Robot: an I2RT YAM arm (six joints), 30 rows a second.
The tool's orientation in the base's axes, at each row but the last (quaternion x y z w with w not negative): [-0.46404 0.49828 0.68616 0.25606]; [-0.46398 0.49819 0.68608 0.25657]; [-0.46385 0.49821 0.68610 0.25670]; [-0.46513 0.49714 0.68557 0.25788]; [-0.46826 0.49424 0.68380 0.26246]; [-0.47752 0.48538 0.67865 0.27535]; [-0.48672 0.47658 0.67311 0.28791]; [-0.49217 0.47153 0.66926 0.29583]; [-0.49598 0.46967 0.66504 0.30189]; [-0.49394 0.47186 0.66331 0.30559]
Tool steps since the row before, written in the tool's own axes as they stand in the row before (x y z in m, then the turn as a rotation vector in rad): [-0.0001 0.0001 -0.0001 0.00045 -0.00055 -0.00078]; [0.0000 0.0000 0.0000 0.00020 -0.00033 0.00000]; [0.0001 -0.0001 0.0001 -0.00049 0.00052 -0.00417]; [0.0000 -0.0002 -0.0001 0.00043 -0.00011 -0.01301]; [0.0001 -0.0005 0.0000 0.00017 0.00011 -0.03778]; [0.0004 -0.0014 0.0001 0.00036 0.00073 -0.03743]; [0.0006 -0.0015 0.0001 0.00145 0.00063 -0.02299]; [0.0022 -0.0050 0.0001 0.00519 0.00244 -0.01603]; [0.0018 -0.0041 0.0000 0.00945 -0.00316 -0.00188]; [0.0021 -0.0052 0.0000 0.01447 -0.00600 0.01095]
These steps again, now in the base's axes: [0.0000 -0.0001 0.0001 0.00055 -0.00056 -0.00070]; [0.0000 0.0000 0.0000 0.00018 0.00010 -0.00033]; [0.0000 0.0001 -0.0001 0.00138 -0.00398 0.00036]; [0.0002 0.0000 -0.0001 0.00486 -0.01200 -0.00138]; [0.0004 0.0002 -0.0003 0.01423 -0.03488 -0.00286]; [0.0010 0.0006 -0.0009 0.01350 -0.03481 -0.00276]; [0.0010 0.0006 -0.0011 0.00770 -0.02154 -0.00277]; [0.0035 0.0018 -0.0038 0.00222 -0.01607 -0.00517]; [0.0030 0.0014 -0.0030 0.00037 -0.00116 -0.01007]; [0.0038 0.0018 -0.0037 -0.00349 0.01149 -0.01487]
